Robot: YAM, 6 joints.
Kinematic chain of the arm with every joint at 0, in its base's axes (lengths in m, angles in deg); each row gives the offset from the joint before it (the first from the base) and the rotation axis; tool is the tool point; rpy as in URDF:
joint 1: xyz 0 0 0.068 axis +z
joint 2: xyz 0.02 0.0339 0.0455 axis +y
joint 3: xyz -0.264 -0.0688 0 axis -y
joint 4: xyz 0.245 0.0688 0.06 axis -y
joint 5: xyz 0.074 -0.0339 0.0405 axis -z
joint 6: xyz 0.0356 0 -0.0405 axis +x
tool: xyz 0 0 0 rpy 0 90 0
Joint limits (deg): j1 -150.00..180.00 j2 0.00..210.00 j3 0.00..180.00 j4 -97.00..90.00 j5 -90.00..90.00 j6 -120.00..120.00
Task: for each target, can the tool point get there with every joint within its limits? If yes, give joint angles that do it. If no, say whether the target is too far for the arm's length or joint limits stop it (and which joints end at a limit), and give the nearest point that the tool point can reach.
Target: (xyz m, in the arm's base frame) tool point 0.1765 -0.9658 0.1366
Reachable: no: too far | nearest point 0.1161 -0.6351 0.1285 | short by 0.336 m
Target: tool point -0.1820 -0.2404 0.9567
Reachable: no: too far | nearest point -0.1317 -0.1740 0.7071 | short by 0.263 m
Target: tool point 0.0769 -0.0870 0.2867
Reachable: yes | joints -48.16 23.95 33.01 -25.95 1.16 -45.30
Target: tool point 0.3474 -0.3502 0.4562
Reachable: yes | joints -46.22 123.10 120.84 43.31 -13.94 -26.90
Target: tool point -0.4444 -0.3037 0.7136
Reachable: no: too far | nearest point -0.3542 -0.2421 0.5872 | short by 0.167 m
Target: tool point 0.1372 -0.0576 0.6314
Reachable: yes | joints -30.35 74.35 99.96 62.31 -33.38 -46.62
